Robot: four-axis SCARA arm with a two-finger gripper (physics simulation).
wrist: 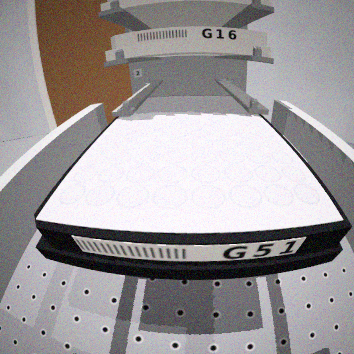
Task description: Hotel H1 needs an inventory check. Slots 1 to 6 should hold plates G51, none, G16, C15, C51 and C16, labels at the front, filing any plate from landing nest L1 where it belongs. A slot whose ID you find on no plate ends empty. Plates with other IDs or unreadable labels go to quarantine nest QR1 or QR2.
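Frame: origin at the arm's base, x up, y back, z right, level; metres.
Seen in the pictures: gripper, fingertip midpoint: [188, 111].
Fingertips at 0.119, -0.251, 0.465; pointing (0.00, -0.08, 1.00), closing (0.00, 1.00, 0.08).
Note:
Offsets run from my fingertips to a thing's top centre, as dx, dy, dz. "spot": to the spot under its first point. Level surfaces: height alone.
My gripper [188, 111] is shut on a plate @(+0.003, +0.002, -0.024) [195, 172] with a white top, black edges and a front label that reads G51. Its two grey fingers run along the plate's left and right sides. The hotel @(spot: +0.010, -0.009, +0.120) [187, 75] stands behind the plate, its upright marked 2 above an empty pair of slot rails @(spot: +0.006, -0.033, +0.007) [136, 100]. The held plate is level, and its far edge reaches the front of these rails in the view. Above them, a plate labelled G16 @(+0.049, -0.003, +0.056) [195, 41] rests in a slot. The slot below the rails is hidden by the held plate.
Another pair of hotel rails shows above G16 at the top edge. A perforated deck @(dx -0.107) [95, 317] with dark shadows lies below the held plate. A brown panel [85, 60] stands at the back left, and a pale wall [305, 60] is at the right.

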